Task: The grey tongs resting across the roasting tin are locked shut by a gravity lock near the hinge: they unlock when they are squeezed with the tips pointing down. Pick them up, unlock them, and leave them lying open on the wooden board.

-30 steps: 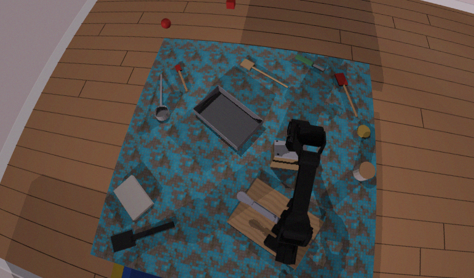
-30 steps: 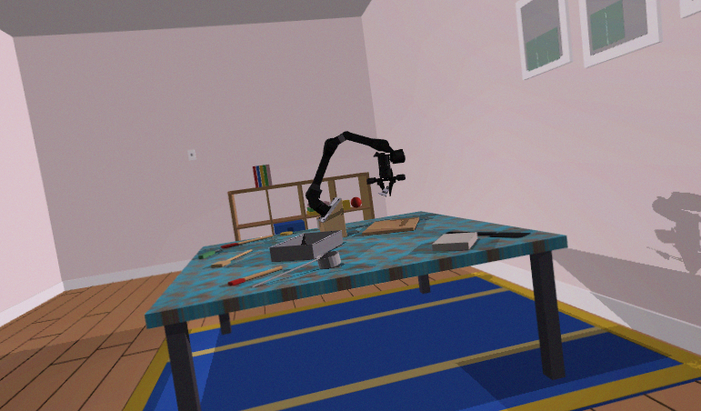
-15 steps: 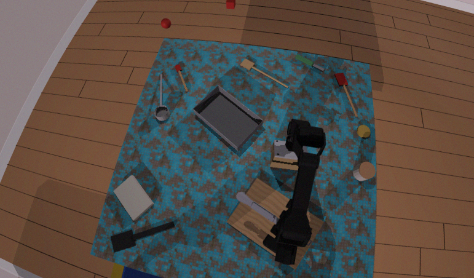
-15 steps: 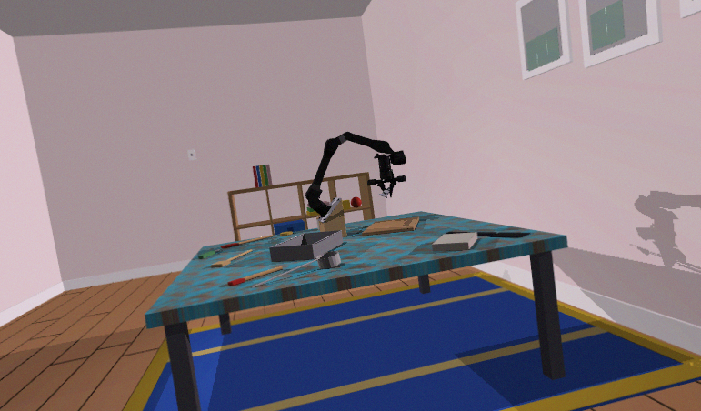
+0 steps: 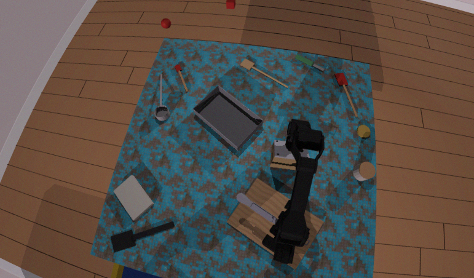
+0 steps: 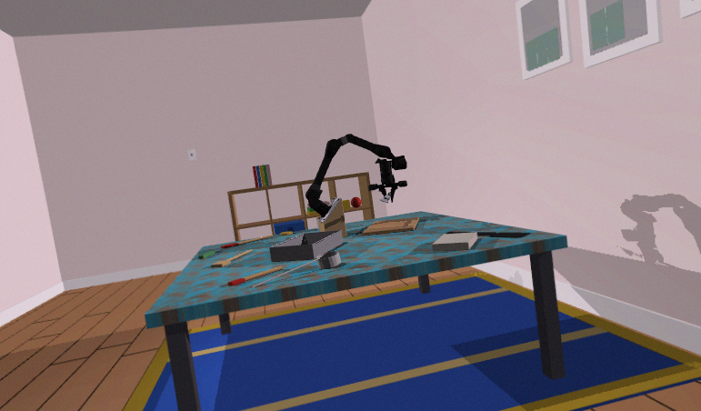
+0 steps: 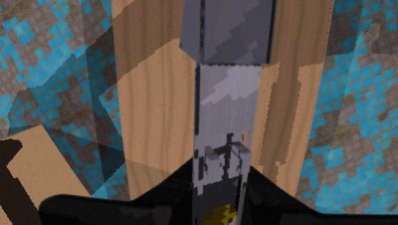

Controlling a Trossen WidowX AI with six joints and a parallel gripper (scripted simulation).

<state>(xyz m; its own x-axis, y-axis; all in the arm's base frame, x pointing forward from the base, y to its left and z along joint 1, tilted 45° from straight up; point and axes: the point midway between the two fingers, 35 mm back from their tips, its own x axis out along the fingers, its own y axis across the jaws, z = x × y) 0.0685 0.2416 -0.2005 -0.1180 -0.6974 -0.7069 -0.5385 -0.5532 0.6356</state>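
Right now my gripper tip is 11 cm above the wooden board. Also, from my gripper tip: grey roasting tin (50 cm to the right, 24 cm ahead, 9 cm below); black turner (63 cm ahead, 12 cm below, 10 cm to the left); yellow lock piece (4 cm above, 1 cm ahead).
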